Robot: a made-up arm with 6 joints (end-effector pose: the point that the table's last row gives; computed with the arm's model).
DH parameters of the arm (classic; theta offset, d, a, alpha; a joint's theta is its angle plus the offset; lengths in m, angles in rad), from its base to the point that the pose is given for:
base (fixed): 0 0.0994 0 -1.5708
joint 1: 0 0.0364 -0.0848 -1.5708
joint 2: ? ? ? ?
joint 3: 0 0.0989 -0.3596 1.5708
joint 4: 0 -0.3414 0.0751 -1.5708
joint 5: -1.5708 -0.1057 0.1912 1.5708
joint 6: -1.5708 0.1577 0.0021 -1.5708
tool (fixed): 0 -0.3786 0 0
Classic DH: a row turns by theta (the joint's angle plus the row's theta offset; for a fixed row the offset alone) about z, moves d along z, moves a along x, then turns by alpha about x.
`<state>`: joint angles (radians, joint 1 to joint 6).
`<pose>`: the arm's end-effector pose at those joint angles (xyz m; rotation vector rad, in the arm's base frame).
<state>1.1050 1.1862 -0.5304 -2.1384 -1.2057 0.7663</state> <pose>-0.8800 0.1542 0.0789 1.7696 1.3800 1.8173</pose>
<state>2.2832 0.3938 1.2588 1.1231 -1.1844 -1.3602</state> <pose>0.6247 -0.3596 0.0832 -0.1470 -1.5944 0.0402</pose>
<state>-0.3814 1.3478 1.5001 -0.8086 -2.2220 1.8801</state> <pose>-0.8271 -0.2543 0.5390 0.8471 2.5616 0.9893</pose>
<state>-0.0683 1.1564 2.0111 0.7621 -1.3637 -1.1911</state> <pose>-0.3135 0.2546 0.7843 0.6928 2.0126 -1.1502</pose>
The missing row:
joint 2: -1.5708 -0.0159 0.1343 1.5708
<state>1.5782 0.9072 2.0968 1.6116 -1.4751 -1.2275</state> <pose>0.7911 0.1140 0.2207 -0.0964 -1.4648 1.0117</pose>
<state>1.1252 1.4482 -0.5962 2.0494 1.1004 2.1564</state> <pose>-0.1386 0.6478 0.1909 0.3113 -1.7569 1.2661</pose>
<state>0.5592 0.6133 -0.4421 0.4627 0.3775 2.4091</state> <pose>0.0939 -0.0891 0.1729 -0.2221 -2.0373 -0.0251</pose>
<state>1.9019 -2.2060 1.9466 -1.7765 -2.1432 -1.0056</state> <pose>0.3296 0.2645 -0.0506 2.4295 -0.1710 1.0067</pose>
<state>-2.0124 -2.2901 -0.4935 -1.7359 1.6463 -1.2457</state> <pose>0.2913 0.0397 -0.0130 -0.7198 -0.6038 -1.8707</pose>
